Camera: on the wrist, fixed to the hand. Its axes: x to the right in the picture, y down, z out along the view.
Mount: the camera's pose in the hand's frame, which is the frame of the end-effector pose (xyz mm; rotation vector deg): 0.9 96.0 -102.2 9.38 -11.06 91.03
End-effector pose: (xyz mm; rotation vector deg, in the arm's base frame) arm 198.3 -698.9 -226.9 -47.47 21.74 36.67
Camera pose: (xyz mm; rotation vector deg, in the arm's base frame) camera 129.0 -729.4 -345.0 -8.07 50.83 120.14
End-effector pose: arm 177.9 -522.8 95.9 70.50 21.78 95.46
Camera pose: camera 40.6 -536.9 120.9 -91.10 39.87 -125.98
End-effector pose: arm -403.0 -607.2 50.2 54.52 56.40 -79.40
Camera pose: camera -306.5 -512.6 12.6 69.42 -10.91 -9.03
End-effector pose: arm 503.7 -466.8 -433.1 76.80 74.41 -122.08
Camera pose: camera 622.7 -435.1 -500.2 77.57 -11.27 -62.67
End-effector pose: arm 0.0 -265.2 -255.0 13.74 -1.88 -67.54
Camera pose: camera 103.2 -214.2 -335.1 9.27 -23.59 22.48
